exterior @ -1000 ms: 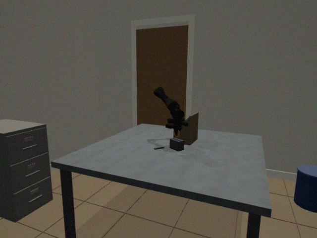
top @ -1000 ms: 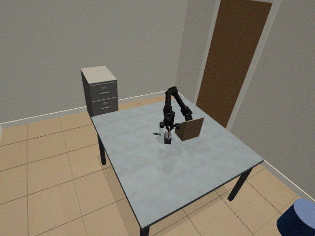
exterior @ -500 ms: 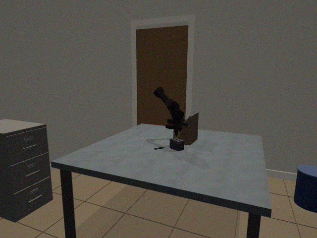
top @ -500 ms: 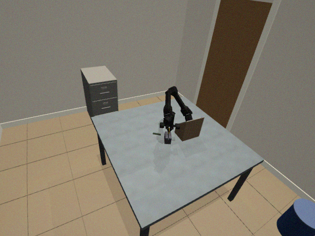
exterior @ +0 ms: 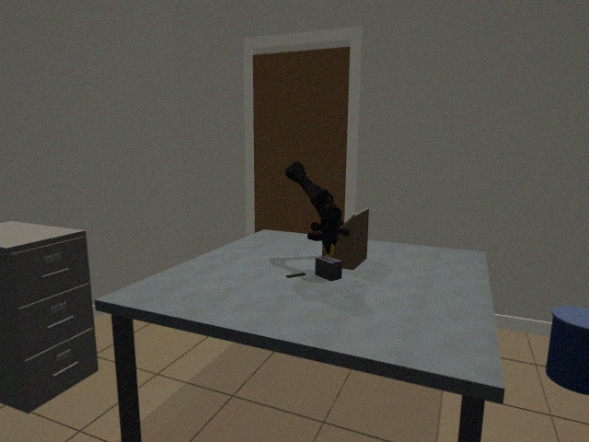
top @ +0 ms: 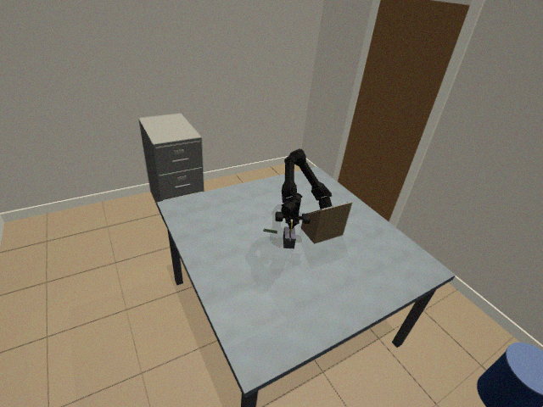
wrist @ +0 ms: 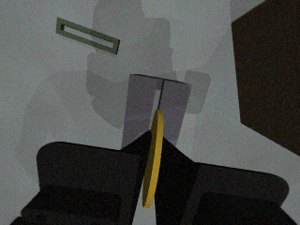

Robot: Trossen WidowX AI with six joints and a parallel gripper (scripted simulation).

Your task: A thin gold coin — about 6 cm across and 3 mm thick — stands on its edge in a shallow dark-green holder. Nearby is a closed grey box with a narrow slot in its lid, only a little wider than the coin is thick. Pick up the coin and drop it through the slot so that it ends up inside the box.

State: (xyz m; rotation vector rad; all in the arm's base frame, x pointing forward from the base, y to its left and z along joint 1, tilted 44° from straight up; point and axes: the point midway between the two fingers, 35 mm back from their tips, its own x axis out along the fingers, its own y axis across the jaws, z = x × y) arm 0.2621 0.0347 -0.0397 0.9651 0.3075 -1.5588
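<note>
Right now the gold coin is 20 mm above my gripper tip.
</note>
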